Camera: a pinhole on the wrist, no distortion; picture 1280 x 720 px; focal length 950.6 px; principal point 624.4 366.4 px. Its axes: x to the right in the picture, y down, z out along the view. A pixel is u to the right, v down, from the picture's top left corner.
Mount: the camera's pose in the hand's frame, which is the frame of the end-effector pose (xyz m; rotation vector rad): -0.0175 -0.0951 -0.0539 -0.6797 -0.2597 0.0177
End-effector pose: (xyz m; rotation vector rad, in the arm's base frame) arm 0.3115 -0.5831 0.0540 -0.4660 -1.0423 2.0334
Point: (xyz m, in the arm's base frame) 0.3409 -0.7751 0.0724
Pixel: 213.9 380.4
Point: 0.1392 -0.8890 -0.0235
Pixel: 592.1 565.9
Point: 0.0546 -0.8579 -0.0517
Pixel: 761.1 621.6
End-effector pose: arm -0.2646 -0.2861 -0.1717 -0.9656 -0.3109 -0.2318
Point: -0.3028 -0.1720 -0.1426
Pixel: 800.9 313.9
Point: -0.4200 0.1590 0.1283
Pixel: outside the picture
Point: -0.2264 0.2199 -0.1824
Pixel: 896.9 397.5
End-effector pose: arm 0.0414 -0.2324 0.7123 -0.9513 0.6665 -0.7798
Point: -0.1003 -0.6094 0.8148
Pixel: behind the camera
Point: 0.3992 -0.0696 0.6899
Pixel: 1057.5 304.8
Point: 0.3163 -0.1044 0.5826
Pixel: 1062.4 602.7
